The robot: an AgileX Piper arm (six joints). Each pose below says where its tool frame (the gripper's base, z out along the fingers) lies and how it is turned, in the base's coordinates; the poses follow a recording.
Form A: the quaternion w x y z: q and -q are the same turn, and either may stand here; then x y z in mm.
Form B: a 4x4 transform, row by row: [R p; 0 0 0 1], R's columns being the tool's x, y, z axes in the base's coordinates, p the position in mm. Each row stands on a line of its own. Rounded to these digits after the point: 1 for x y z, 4 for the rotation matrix.
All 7 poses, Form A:
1: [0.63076, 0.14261, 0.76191, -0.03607, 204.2, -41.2, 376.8]
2: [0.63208, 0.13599, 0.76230, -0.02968, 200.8, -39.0, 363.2]
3: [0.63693, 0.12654, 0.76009, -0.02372, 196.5, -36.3, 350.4]
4: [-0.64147, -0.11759, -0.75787, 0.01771, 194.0, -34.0, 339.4]
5: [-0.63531, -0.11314, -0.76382, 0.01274, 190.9, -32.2, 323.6]
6: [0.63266, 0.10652, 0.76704, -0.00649, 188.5, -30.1, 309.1]
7: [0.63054, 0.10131, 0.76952, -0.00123, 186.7, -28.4, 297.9]
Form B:
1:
-0.1636, 0.2628, 0.9509, 204.2
0.1718, 0.9567, -0.2349, -41.2
-0.9714, 0.1249, -0.2017, 376.8
0, 0, 0, 1

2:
-0.1640, 0.2449, 0.9556, 200.8
0.1698, 0.9613, -0.2172, -39.0
-0.9717, 0.1267, -0.1992, 363.2
0, 0, 0, 1

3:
-0.1566, 0.2226, 0.9623, 196.5
0.1621, 0.9668, -0.1973, -36.3
-0.9743, 0.1251, -0.1875, 350.4
0, 0, 0, 1

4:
-0.1494, 0.2010, 0.9681, 194.0
0.1555, 0.9717, -0.1777, -34.0
-0.9765, 0.1240, -0.1764, 339.4
0, 0, 0, 1

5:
-0.1672, 0.1890, 0.9676, 190.9
0.1566, 0.9741, -0.1632, -32.2
-0.9734, 0.1243, -0.1924, 323.6
0, 0, 0, 1

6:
-0.1768, 0.1716, 0.9692, 188.5
0.1552, 0.9772, -0.1447, -30.1
-0.9719, 0.1248, -0.1994, 309.1
0, 0, 0, 1

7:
-0.1843, 0.1575, 0.9702, 186.7
0.1544, 0.9795, -0.1297, -28.4
-0.9707, 0.1259, -0.2048, 297.9
0, 0, 0, 1

